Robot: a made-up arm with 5 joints. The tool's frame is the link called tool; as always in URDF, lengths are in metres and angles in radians.
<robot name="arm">
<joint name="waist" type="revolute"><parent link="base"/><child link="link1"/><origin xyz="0 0 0.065" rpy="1.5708 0 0"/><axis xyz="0 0 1"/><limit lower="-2.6" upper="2.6" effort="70" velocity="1.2"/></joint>
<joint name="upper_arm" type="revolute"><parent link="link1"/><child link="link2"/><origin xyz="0.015 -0.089 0.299" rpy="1.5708 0 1.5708"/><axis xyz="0 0 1"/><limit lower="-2.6" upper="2.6" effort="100" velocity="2.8"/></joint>
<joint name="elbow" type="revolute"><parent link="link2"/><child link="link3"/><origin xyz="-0.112 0.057 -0.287" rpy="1.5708 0 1.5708"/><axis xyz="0 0 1"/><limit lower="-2.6" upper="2.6" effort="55" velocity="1.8"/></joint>
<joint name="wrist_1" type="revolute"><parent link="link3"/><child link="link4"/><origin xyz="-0.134 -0.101 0.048" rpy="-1.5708 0 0"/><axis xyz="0 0 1"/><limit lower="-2.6" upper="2.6" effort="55" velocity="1"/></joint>
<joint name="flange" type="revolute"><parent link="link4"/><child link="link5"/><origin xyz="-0.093 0.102 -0.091" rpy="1.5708 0 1.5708"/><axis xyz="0 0 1"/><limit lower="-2.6" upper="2.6" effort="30" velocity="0.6"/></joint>
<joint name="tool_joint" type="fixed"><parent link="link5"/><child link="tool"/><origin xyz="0.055 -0.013 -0.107" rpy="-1.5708 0 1.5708"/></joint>
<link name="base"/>
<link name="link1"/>
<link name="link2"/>
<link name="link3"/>
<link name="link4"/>
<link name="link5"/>
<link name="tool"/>
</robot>
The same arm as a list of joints. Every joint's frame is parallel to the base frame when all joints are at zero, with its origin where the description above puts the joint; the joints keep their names.
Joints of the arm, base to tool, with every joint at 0 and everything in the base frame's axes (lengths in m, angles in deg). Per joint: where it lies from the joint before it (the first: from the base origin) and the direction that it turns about. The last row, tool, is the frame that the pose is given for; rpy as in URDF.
waist: axis -y origin 0 0 0.065
upper_arm: axis +x origin 0.015 -0.299 -0.089
elbow: axis +z origin -0.287 -0.057 -0.112
wrist_1: axis +x origin -0.101 0.134 0.048
flange: axis -y origin -0.091 0.093 -0.102
tool: origin -0.013 0.107 -0.055 rpy 0 0 0
Joint limits (deg, base to tool): -148.97..148.97 -148.97..148.97 -148.97..148.97 -148.97..148.97 -148.97..148.97

